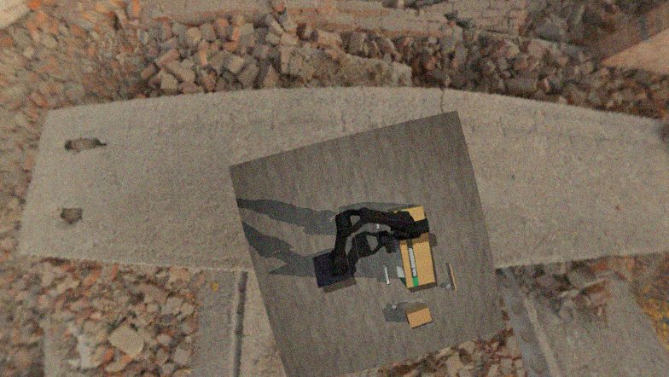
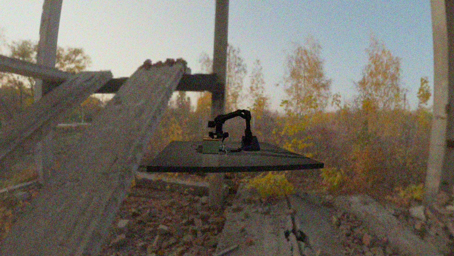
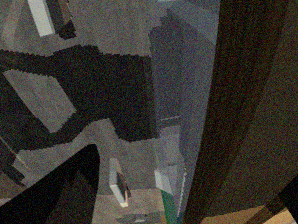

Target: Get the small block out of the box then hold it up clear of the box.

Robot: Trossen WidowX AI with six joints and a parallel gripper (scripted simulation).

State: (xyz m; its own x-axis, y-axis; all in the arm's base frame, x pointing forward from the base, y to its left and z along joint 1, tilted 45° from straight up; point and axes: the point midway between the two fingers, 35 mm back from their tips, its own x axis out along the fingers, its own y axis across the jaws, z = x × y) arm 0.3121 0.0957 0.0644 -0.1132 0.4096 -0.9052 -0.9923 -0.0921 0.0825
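My gripper tip is 6 cm to the left of the box, 3 cm short of it and 2 cm above it. The rest, counted from my gripper tip: tan piece 46 cm to the right, 6 cm below, 6 cm ahead.
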